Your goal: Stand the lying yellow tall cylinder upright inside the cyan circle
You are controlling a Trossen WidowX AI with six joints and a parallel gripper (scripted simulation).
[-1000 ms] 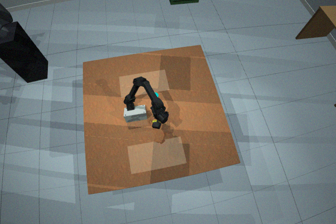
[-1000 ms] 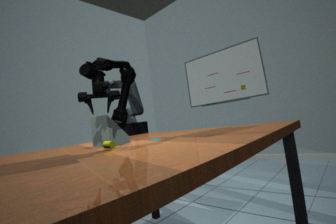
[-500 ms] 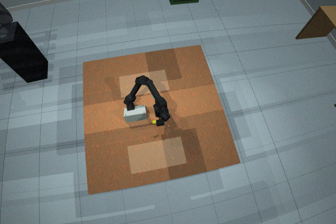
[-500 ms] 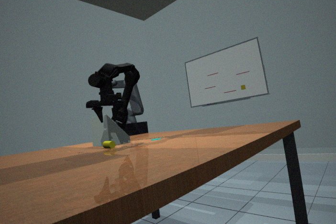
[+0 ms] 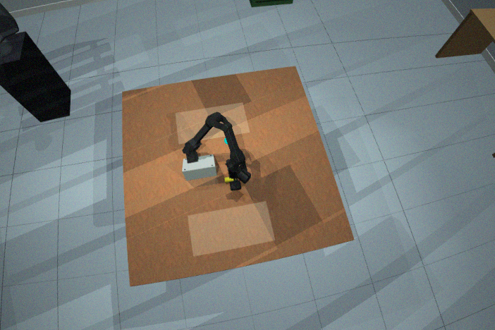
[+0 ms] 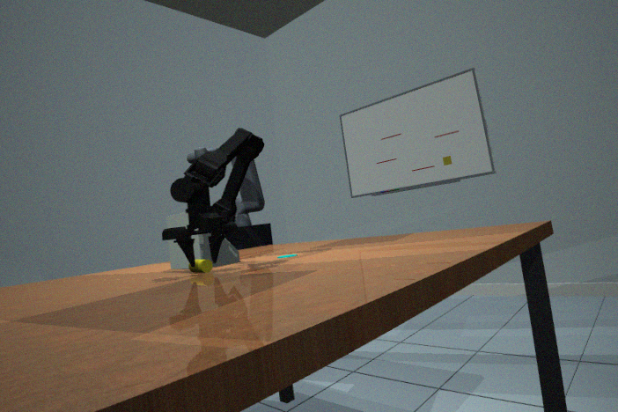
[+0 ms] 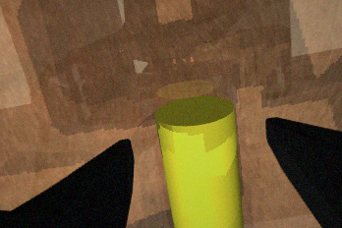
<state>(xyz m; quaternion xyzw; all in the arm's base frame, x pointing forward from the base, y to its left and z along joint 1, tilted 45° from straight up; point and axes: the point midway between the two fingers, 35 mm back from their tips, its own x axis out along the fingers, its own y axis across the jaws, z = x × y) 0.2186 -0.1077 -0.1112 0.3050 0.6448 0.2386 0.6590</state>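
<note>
Now: the cyan circle 30 mm ahead of my gripper tip, 270 mm to the left of it and 20 mm below it. The rest, counted from my gripper tip: yellow cylinder 20 mm behind.
</note>
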